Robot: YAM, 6 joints.
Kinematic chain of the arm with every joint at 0, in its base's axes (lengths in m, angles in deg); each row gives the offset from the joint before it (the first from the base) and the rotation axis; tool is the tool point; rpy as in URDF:
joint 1: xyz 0 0 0.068 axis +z
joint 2: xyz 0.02 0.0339 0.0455 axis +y
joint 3: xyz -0.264 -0.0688 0 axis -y
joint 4: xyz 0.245 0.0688 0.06 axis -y
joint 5: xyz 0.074 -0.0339 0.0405 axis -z
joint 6: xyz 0.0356 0 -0.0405 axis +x
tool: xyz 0 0 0 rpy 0 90 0
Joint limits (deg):
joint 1: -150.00..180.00
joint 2: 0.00..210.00
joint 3: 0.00..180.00
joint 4: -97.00..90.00
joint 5: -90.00..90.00
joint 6: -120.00..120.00
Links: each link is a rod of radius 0.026 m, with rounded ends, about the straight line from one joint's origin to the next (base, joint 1, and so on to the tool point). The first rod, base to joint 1, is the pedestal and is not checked.
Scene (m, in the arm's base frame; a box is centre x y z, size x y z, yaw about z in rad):
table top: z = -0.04
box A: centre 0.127 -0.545 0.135 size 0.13 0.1 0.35 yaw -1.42
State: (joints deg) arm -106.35 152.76 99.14 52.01 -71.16 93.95
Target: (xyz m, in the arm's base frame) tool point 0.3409 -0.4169 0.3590
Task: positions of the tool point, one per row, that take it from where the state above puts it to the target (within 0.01 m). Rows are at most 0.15 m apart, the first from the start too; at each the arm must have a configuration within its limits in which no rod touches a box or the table.
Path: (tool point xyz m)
1: -0.0665 -0.5372 0.2024
2: -0.0102 -0.5129 0.3347
3: 0.0399 -0.4486 0.4577
4: 0.1365 -0.4631 0.4284
5: 0.2391 -0.4531 0.3954
6: 0.3409 -0.4169 0.3590

